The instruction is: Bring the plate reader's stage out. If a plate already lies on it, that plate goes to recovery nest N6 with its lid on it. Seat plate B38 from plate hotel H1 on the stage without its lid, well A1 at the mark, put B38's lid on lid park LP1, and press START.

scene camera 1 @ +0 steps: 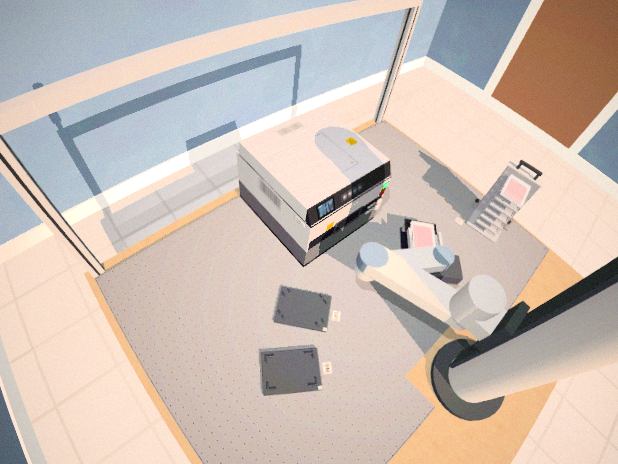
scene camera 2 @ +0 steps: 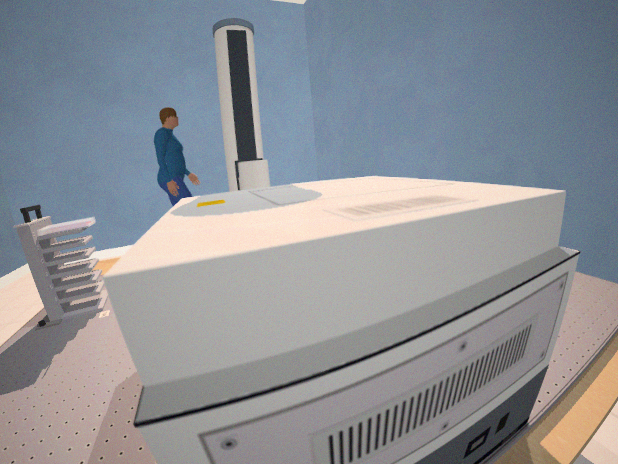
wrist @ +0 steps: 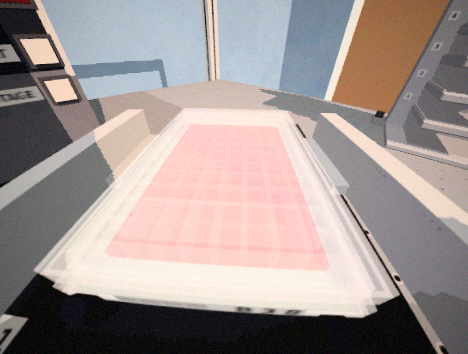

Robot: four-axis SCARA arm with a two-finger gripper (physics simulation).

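Where they show: gripper, fingertip midpoint: [scene camera 1: 423,231] [wrist: 230,127]; arm's base, origin of the base link: [scene camera 1: 467,378].
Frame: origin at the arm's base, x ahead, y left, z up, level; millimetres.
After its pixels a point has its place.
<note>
Plate B38 [wrist: 220,200] {x 393, y -206, z 89 mm} [scene camera 1: 423,234] {x 426, y -239, z 89 mm}, with pink wells and a clear lid, lies over the black stage, which stands out in front of the plate reader [scene camera 1: 320,185] {x 686, y 60, z 297 mm} [scene camera 2: 350,250] {x 971, y -100, z 288 mm}. My gripper [wrist: 230,127] {x 433, y -249, z 91 mm} has its fingers along both long sides at the height of the lid and is shut on the lid; whether the lid is lifted off the plate's rim is too fine to tell. The arm hides part of the plate in scene camera 1. Plate hotel H1 [scene camera 1: 487,227] {x 281, y -518, z 60 mm} [scene camera 2: 35,270] {x 375, y -628, z 160 mm} stands to the right with a pink plate [scene camera 1: 515,189] {x 296, y -548, z 254 mm} in its top place.
Two dark nests [scene camera 1: 302,308] {x 506, y 248, z 23 mm} [scene camera 1: 290,370] {x 384, y 398, z 25 mm} lie left of the arm, their labels unreadable. The arm's column [scene camera 1: 540,345] {x 39, y 64, z 421 mm} [scene camera 2: 221,100] {x 27, y -70, z 600 mm} stands at the front right. The reader's button panel [wrist: 60,90] {x 606, y -182, z 98 mm} is close on the left in the wrist view. A person [scene camera 2: 171,155] stands behind the bench.
</note>
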